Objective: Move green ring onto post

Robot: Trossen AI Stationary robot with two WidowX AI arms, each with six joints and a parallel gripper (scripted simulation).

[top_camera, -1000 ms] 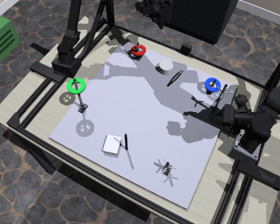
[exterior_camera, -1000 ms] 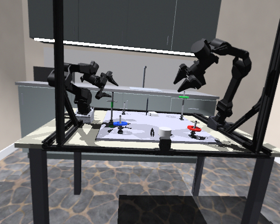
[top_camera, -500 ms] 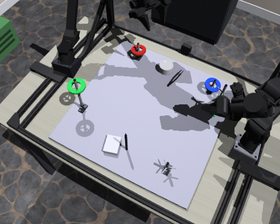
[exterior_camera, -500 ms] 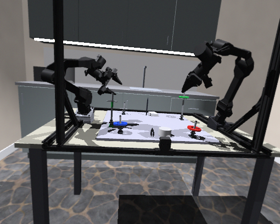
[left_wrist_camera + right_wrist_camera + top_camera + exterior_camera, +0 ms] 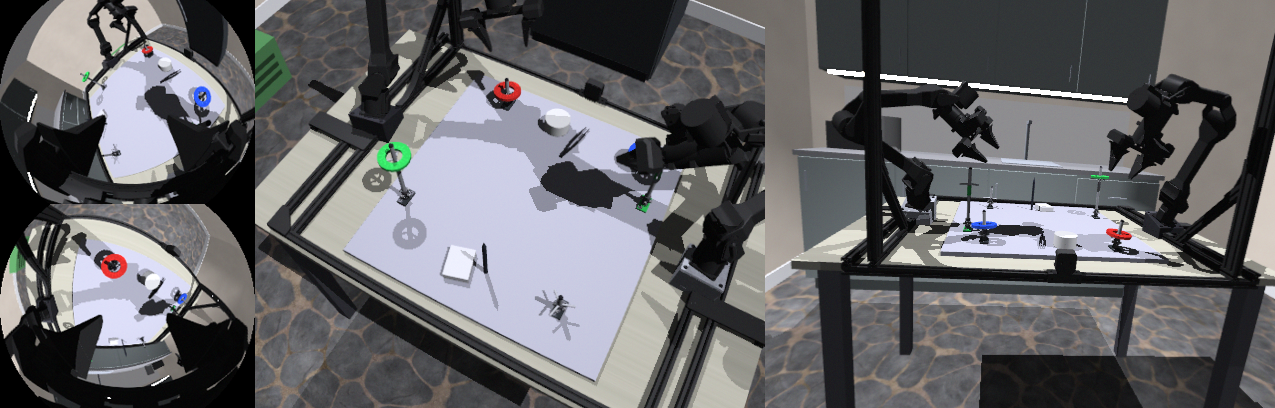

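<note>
The green ring is 45 cm to the right of my left hand, 19 cm ahead of it and 9 cm below it. Round my left hand: blue ring: 21 cm below, 18 cm behind, 2 cm to the right; then small post: 26 cm ahead, 20 cm below, 2 cm to the right; then black pen: 25 cm ahead, 20 cm to the right, 15 cm below.
</note>
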